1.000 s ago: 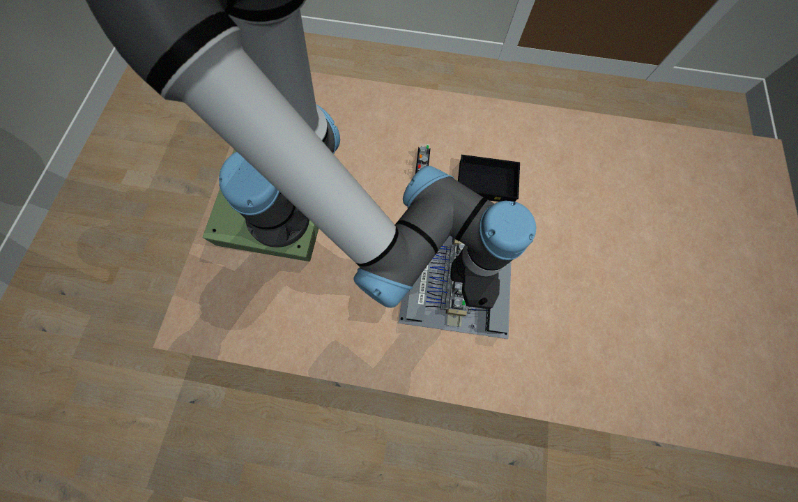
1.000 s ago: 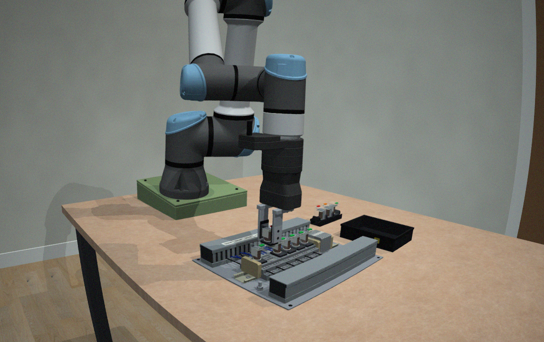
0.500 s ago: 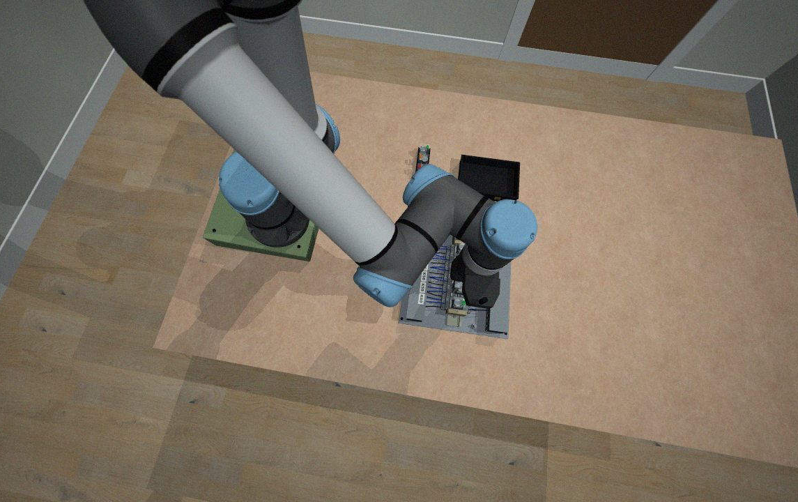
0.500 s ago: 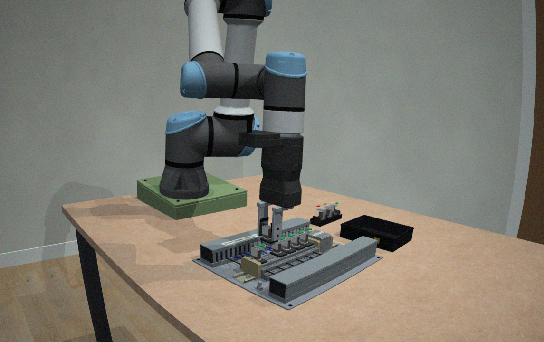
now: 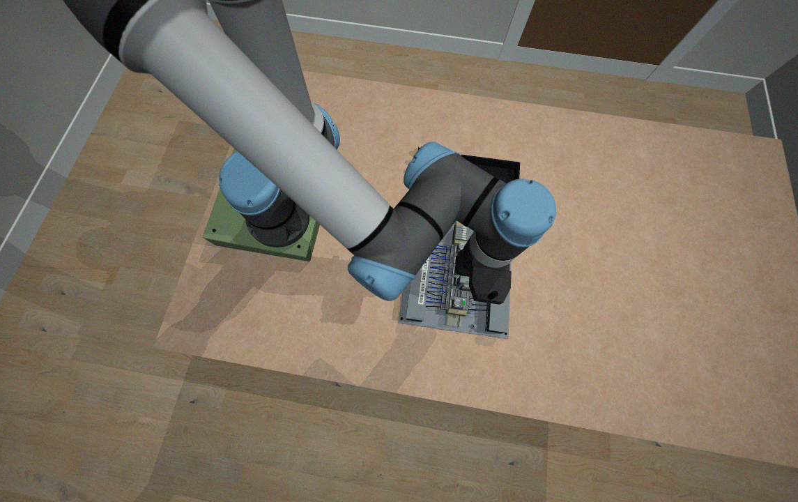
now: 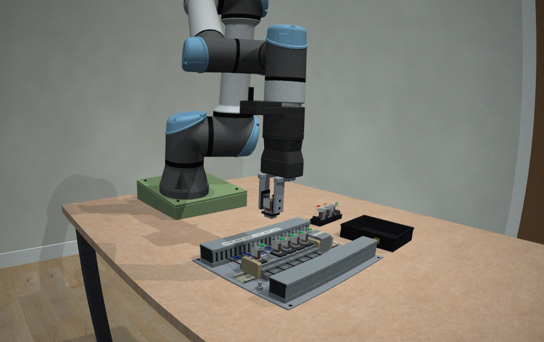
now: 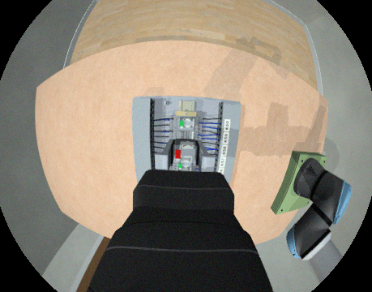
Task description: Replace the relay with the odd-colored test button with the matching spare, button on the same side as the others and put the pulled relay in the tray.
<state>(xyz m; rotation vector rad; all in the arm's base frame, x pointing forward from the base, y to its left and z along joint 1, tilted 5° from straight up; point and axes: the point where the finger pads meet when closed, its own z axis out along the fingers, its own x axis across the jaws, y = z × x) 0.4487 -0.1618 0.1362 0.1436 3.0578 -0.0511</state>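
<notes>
Now: the black tray 33 cm to the left of my hand, 13 cm below it and 9 cm ahead of it.
</notes>
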